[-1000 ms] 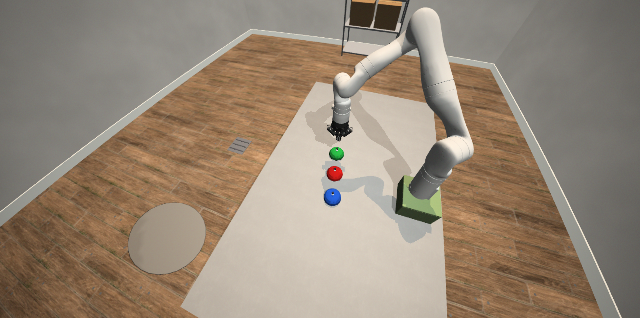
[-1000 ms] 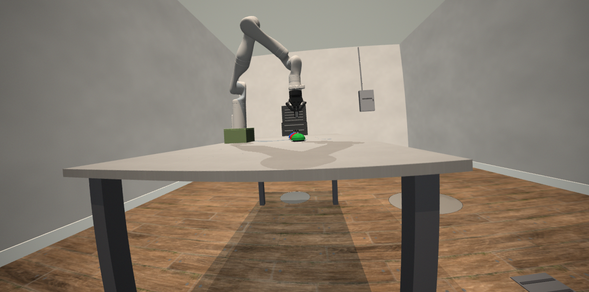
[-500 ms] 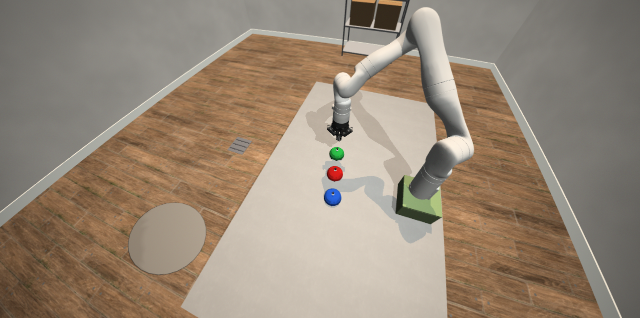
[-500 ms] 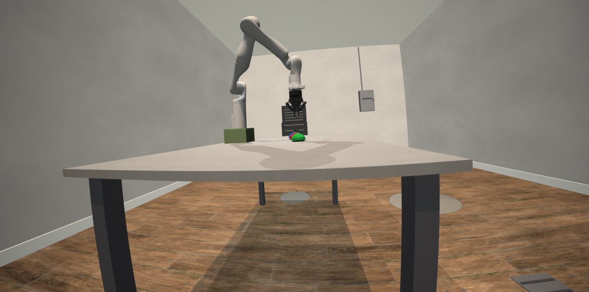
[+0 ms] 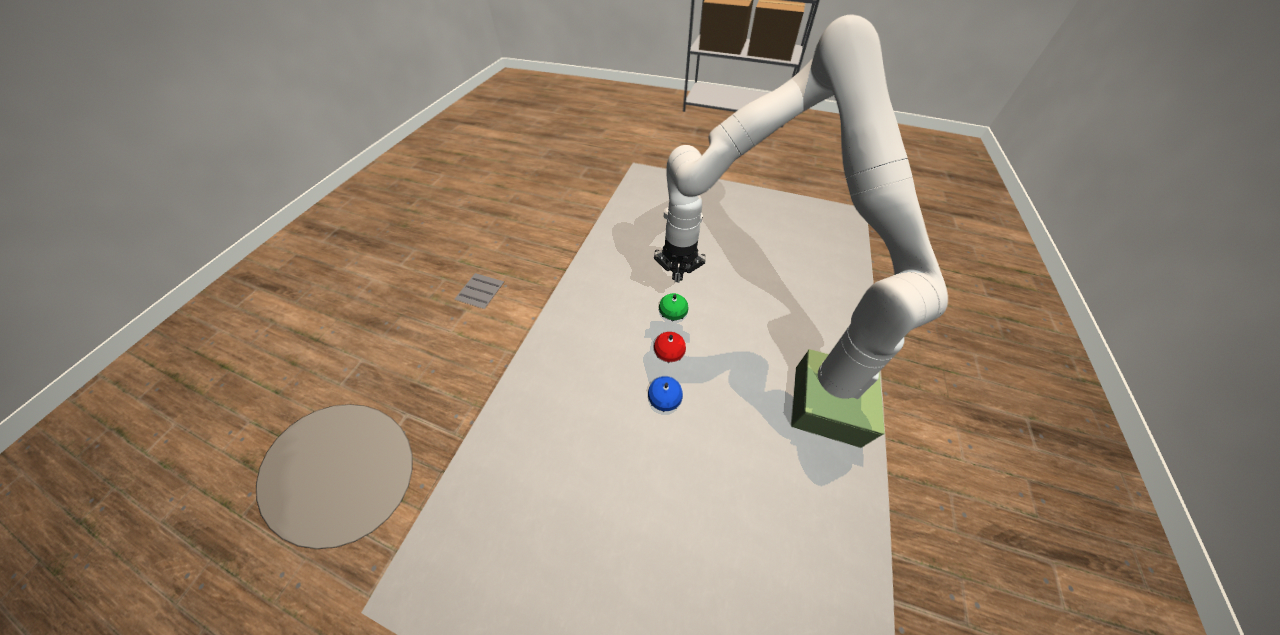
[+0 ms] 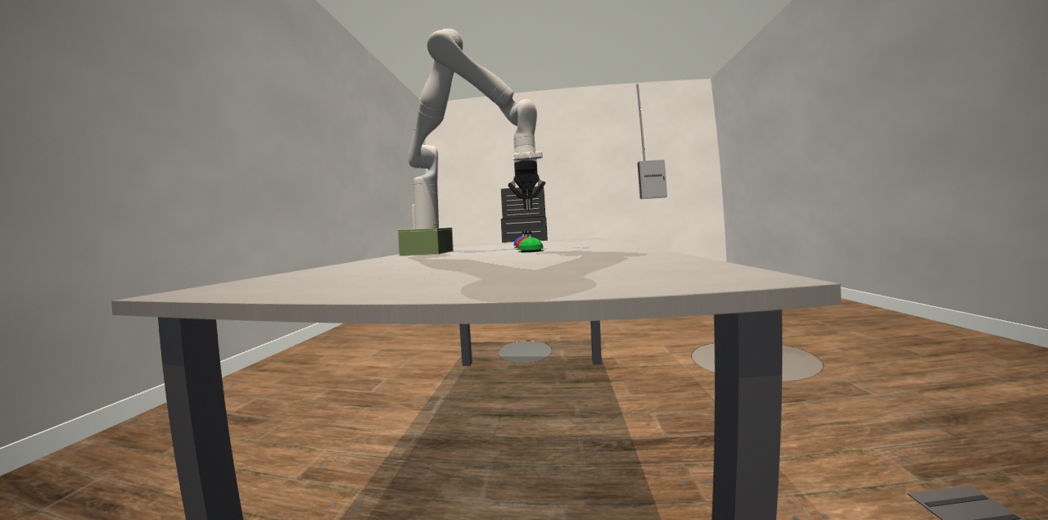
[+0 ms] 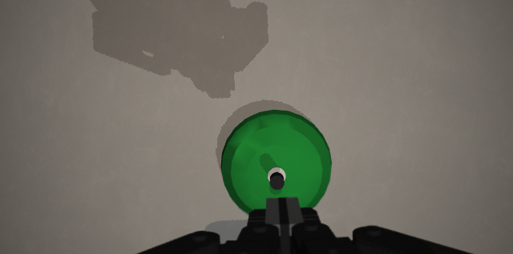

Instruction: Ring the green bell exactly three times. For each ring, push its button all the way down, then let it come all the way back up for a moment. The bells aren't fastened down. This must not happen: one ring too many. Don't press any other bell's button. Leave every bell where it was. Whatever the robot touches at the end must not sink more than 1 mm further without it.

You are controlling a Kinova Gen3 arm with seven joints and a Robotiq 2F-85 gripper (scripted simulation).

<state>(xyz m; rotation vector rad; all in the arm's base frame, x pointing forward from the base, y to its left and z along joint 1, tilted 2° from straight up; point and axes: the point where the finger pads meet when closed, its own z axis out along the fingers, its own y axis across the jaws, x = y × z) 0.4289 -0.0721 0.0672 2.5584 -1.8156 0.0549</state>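
The green bell lies 110 mm below my hand. Also, from my hand: red bell: 120 mm to the left, 110 mm below, 40 mm behind; blue bell: 240 mm to the left, 110 mm below, 80 mm behind.
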